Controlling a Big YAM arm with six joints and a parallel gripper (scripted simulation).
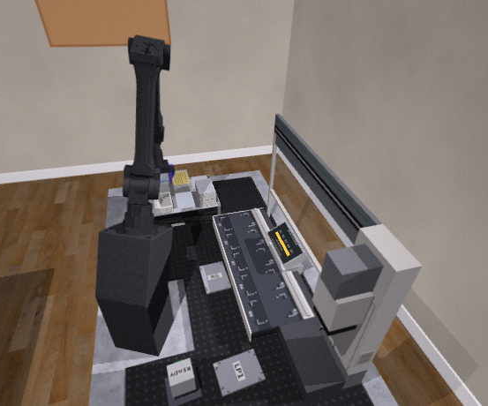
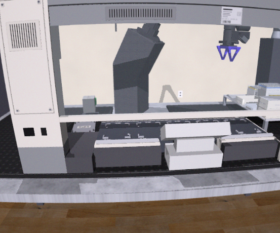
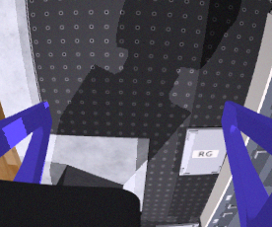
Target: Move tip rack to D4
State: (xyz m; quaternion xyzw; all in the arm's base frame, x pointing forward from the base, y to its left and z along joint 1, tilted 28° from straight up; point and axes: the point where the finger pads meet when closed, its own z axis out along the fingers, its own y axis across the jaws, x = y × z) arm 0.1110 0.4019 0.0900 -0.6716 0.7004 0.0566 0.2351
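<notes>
My hand is 28 cm to the right of the tip rack, 17 cm above it and 2 cm short of it. Round my hand: stacked block: 22 cm ahead, 17 cm below, 15 cm to the left; shelf label: 29 cm below, 6 cm ahead, 5 cm to the left; white tray: 23 cm below, 15 cm to the left, 1 cm ahead.
</notes>
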